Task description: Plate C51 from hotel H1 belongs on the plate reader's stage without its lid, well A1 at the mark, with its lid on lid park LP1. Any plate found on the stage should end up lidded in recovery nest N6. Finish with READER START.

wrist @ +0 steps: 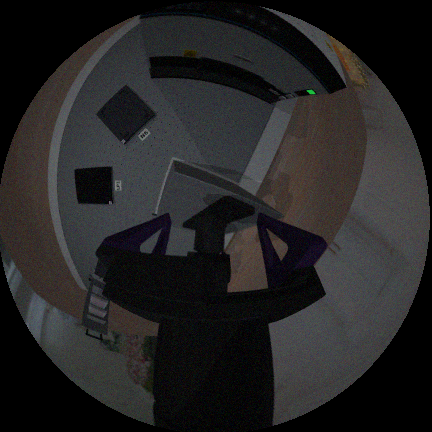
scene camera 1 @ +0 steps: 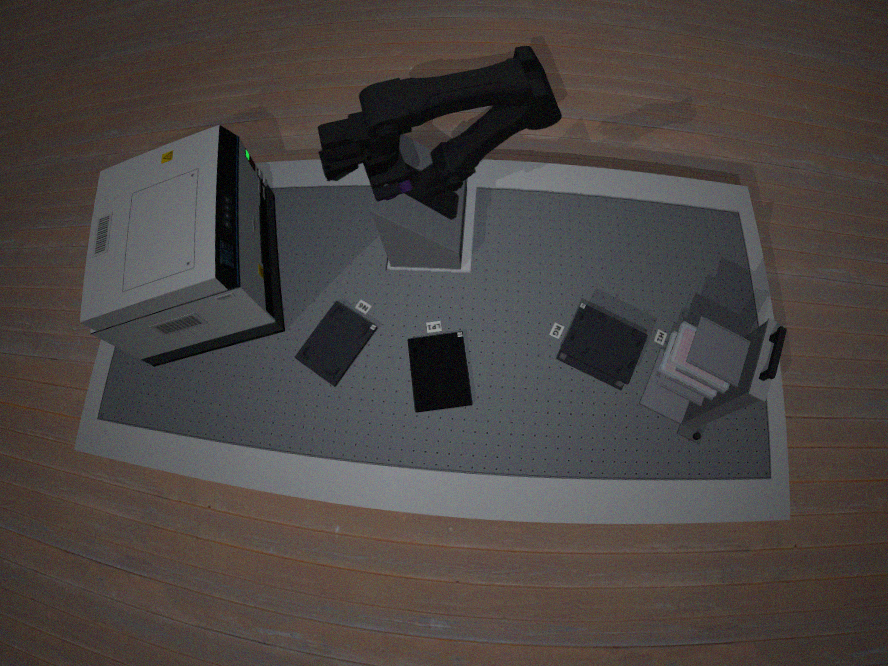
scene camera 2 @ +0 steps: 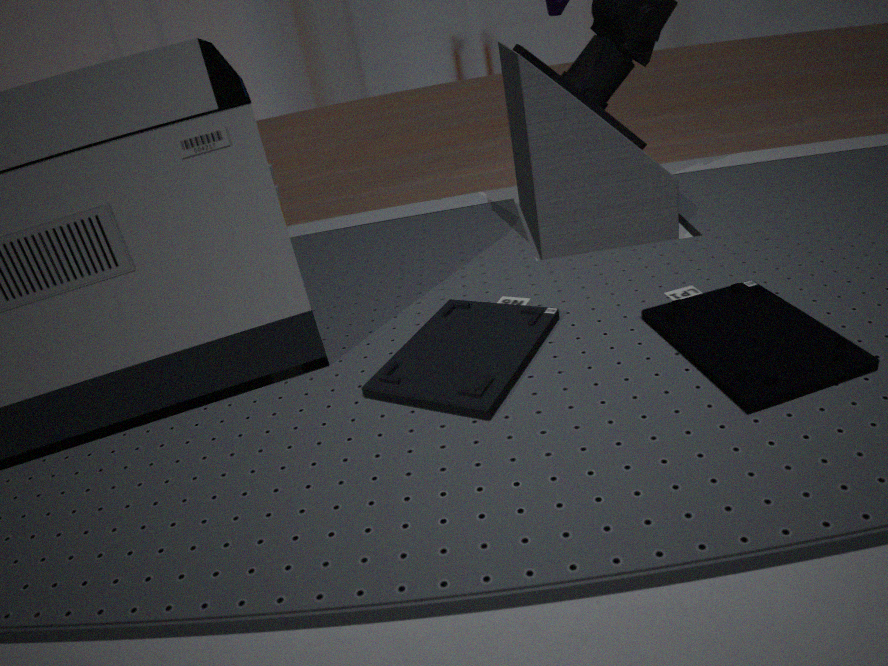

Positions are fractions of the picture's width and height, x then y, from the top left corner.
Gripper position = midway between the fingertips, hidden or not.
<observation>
My gripper (scene camera 1: 0.43,0.27) is open and holds nothing. Further things: a dark nest (scene camera 2: 0.52,0.54).
My gripper is seen too in the wrist view (wrist: 0.49,0.50). The dark nest also shows in the wrist view (wrist: 0.29,0.26) and in scene camera 1 (scene camera 1: 0.38,0.51).
</observation>
